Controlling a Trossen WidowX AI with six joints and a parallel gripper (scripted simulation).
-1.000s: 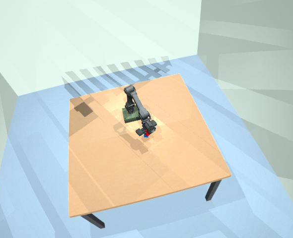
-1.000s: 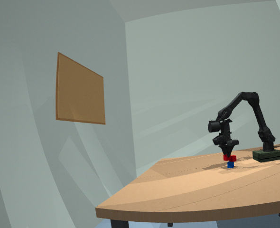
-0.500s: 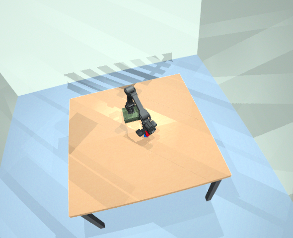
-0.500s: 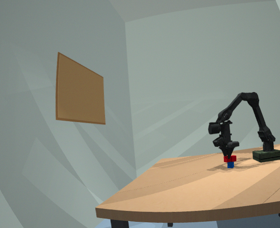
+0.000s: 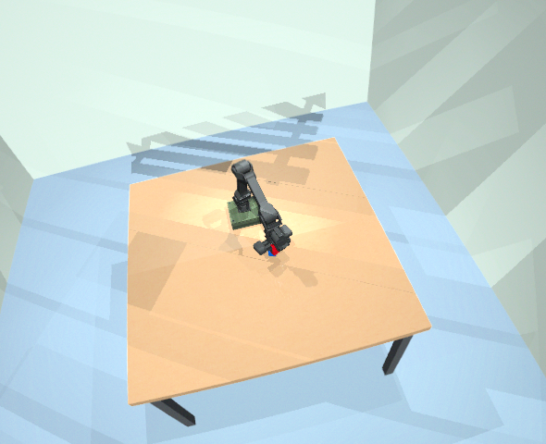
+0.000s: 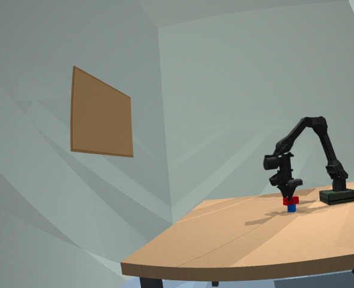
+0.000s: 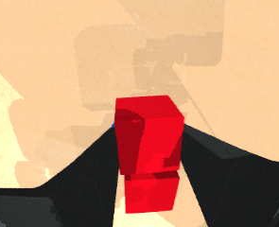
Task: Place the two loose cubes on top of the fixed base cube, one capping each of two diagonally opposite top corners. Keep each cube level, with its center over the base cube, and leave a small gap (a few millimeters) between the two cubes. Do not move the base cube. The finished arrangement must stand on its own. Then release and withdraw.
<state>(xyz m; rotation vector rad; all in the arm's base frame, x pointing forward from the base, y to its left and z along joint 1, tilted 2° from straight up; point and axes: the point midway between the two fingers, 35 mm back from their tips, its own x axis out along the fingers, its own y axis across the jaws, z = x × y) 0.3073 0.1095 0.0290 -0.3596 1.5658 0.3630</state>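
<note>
The blue cube lies 40 mm below my gripper tip, 20 mm behind it and 10 mm to the right of it.
</note>
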